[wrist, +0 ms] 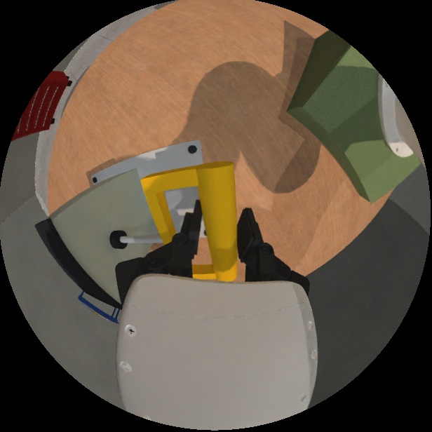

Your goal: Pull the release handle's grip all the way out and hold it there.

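Note:
The release handle's yellow grip [222, 195] is a thick round bar on a yellow bracket [172, 179], left of the middle of the wrist view. My gripper [220, 215] is shut on the grip bar, with one black finger on each side of it. The left finger reaches into the opening of the bracket. A pale rod [142, 239] runs from a black collar [118, 239] on the grey-green housing [102, 207] toward the bracket, with a stretch of it showing between them. The rod's far end is hidden behind the left finger.
The housing stands on a light metal plate [150, 161] with dark bolts, on the wooden table top [145, 80]. A green angular block [340, 100] stands at the upper right, with a pale curved part [395, 122] beside it. A red slatted object [42, 107] is beyond the left edge.

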